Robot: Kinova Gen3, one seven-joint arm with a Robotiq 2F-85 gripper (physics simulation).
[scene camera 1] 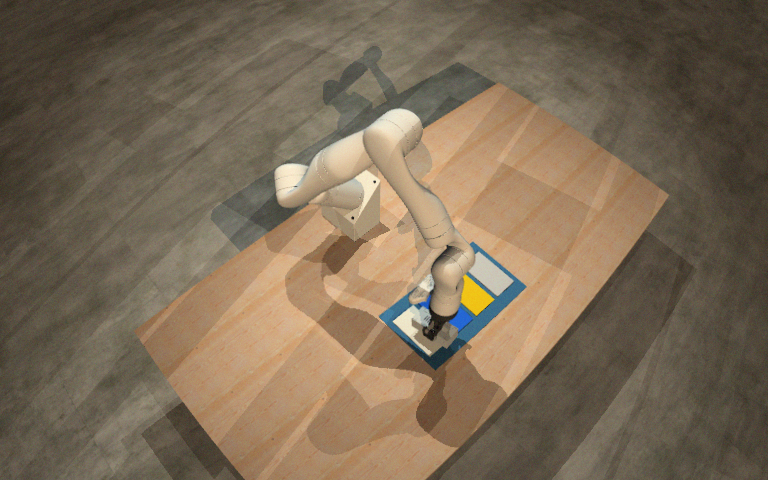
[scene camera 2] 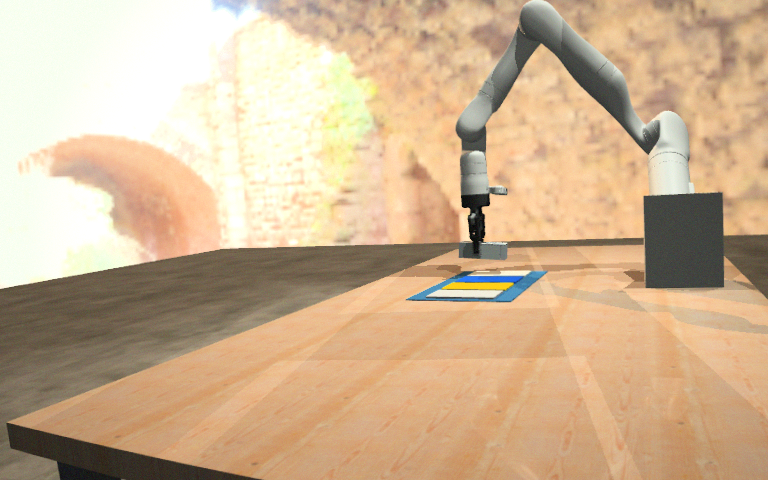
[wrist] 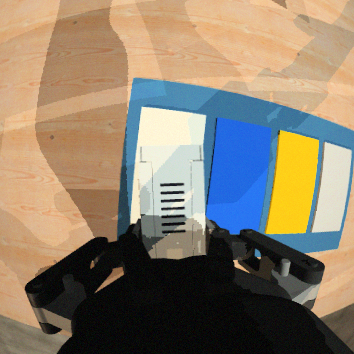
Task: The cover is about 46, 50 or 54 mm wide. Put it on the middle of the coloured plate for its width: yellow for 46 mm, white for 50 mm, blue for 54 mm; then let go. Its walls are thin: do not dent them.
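Places are measured from the arm's base along level axes (x left, y back, z up), in millimetres.
Pixels of known places: gripper, fingertip midpoint: (scene camera 1: 437, 331) (scene camera 2: 478, 254) (wrist: 171, 226); arm's base, origin of the base link: (scene camera 1: 351, 194) (scene camera 2: 672, 221).
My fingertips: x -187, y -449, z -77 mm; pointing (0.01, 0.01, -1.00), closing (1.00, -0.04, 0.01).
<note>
Ahead of a thing's pixels: the offset from my fingertips to its middle. Level surfaces: height alone.
A pale grey cover @(dy +12, dx +0, dz +11 mm) (scene camera 1: 424, 316) (scene camera 2: 493, 251) (wrist: 172, 172) with black slots in its top is held level above the board. My gripper (scene camera 1: 431, 335) (scene camera 2: 476, 249) (wrist: 171, 226) is shut on its sides. In the wrist view the cover overlaps the cream-white plate @(dy +51, dx +1, dz -52 mm) (scene camera 1: 404, 321) (scene camera 2: 509, 273) (wrist: 172, 125) at one end of the row; scene camera 2 shows a gap beneath it. Beside that lie the blue plate @(dy +34, dx +94, dz -52 mm) (scene camera 1: 462, 318) (scene camera 2: 491, 279) (wrist: 241, 165), the yellow plate @(dy +16, dx +188, dz -52 mm) (scene camera 1: 476, 297) (scene camera 2: 478, 286) (wrist: 295, 180) and a grey-white plate (scene camera 1: 491, 273) (scene camera 2: 464, 294) (wrist: 334, 185). The cover's width cannot be read by eye.
The plates lie on a flat blue board (scene camera 1: 501, 300) (scene camera 2: 526, 283) (wrist: 150, 90) on the wooden table @(dz -56 mm) (scene camera 1: 271, 362) (scene camera 2: 396, 396) (wrist: 80, 150). The arm's base (scene camera 1: 355, 217) (scene camera 2: 683, 240) stands on the table, away from the board. Arm shadows cross the table and board.
</note>
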